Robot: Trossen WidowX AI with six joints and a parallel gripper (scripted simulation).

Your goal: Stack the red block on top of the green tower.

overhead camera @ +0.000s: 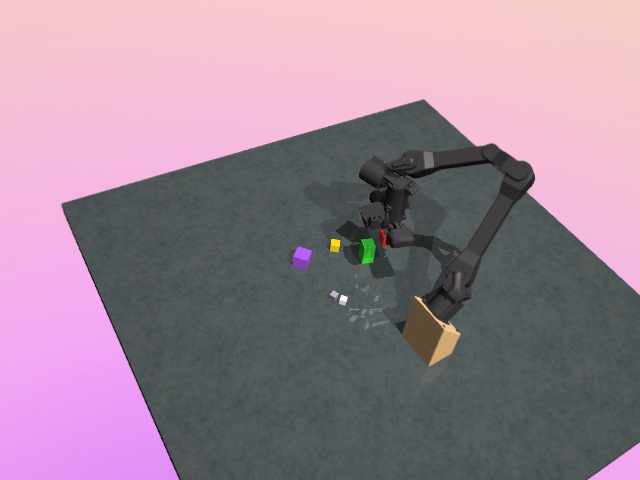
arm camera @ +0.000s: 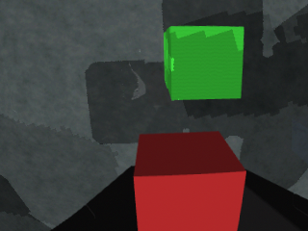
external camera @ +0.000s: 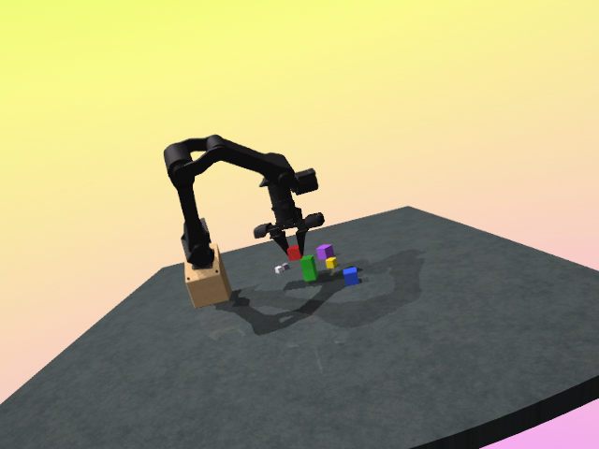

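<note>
The yellow block is 9 cm ahead of my gripper tip, 10 cm to the left of it and 7 cm below it. From my gripper tip the other things lie so: red block 1 cm above; blue block 13 cm ahead, 6 cm to the right, 7 cm below; small white block 9 cm behind, 16 cm to the left, 8 cm below.
</note>
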